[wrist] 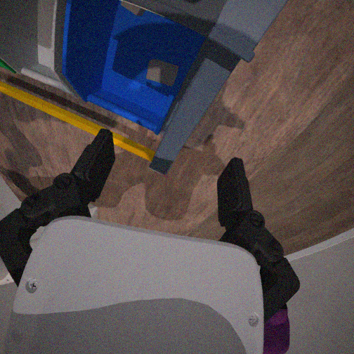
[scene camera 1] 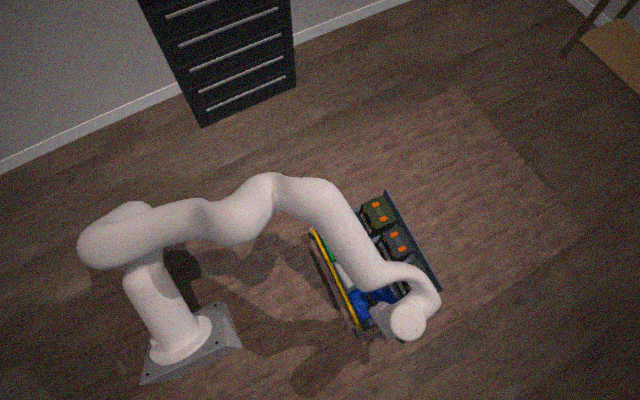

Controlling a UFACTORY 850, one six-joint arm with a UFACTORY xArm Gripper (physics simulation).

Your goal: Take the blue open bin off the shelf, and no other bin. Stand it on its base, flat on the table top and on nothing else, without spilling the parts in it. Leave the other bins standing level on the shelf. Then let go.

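The blue open bin (scene camera 1: 360, 303) (wrist: 82, 42) is in the end bay of the grey shelf (scene camera 1: 417, 250) (wrist: 195, 107), behind its yellow front strip (scene camera 1: 340, 285) (wrist: 125, 144). A small grey-brown patch shows inside the bin in the wrist view; I cannot tell whether it is a part. The arm hides some of the bin in the scene view. My gripper (wrist: 169, 156) is open with nothing between its fingers. In the wrist view its fingertips are spread on either side of the shelf's end corner, apart from the bin. The fingers are hidden in the scene view.
A white bin (scene camera 1: 344, 274) (wrist: 47, 35) stands beside the blue one, and a green bin (scene camera 1: 330, 252) shows past it. Dark boxes with orange labels (scene camera 1: 377, 215) (scene camera 1: 396, 243) stand at the shelf's far side. My forearm hangs over the shelf. A black drawer cabinet (scene camera 1: 240, 60) stands behind.
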